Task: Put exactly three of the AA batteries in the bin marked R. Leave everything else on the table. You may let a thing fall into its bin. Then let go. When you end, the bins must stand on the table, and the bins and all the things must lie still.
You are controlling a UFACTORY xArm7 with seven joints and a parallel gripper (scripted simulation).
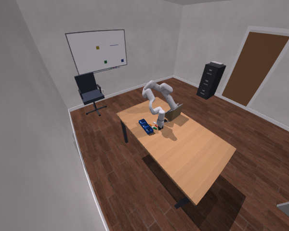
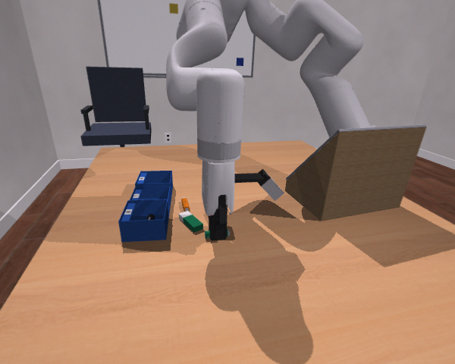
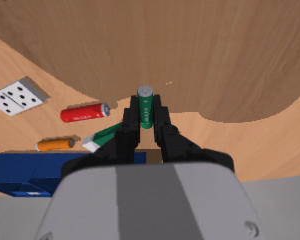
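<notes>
My gripper is now 14 cm short of the black AA battery, 4 cm to the left of it and 1 cm above it. From my hand the other things lie so: red battery 6 cm to the right, 2 cm below; green-and-white block 6 cm to the right, 6 cm ahead, 2 cm below; green AA battery 2 cm below.
</notes>
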